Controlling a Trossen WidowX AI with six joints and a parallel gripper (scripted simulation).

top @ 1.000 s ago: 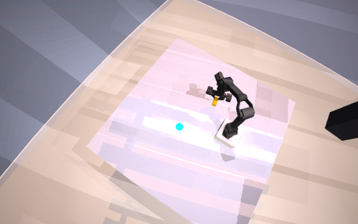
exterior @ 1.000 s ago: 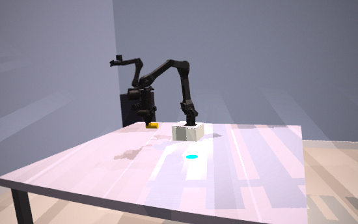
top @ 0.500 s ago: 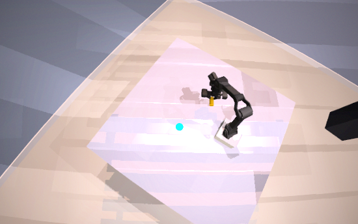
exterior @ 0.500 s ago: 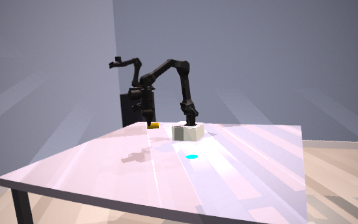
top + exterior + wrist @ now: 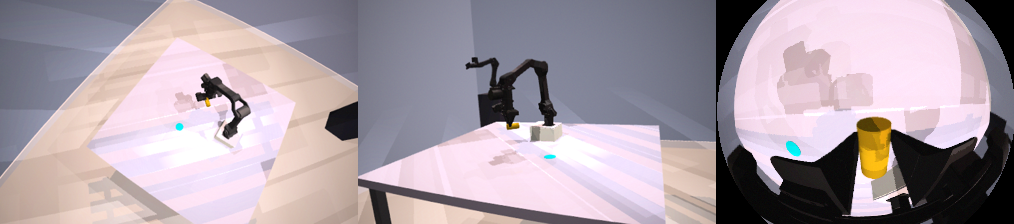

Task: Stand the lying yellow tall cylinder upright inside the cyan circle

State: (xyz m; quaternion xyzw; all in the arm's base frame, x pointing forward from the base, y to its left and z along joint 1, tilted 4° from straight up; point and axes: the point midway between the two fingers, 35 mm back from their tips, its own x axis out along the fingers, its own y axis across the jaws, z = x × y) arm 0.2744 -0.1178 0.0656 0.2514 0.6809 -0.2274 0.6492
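The yellow cylinder is 2 cm behind my gripper tip and 1 cm to the left of it. The rest, counted from my gripper tip: cyan circle (26 cm to the left, 13 cm below, 5 cm ahead).
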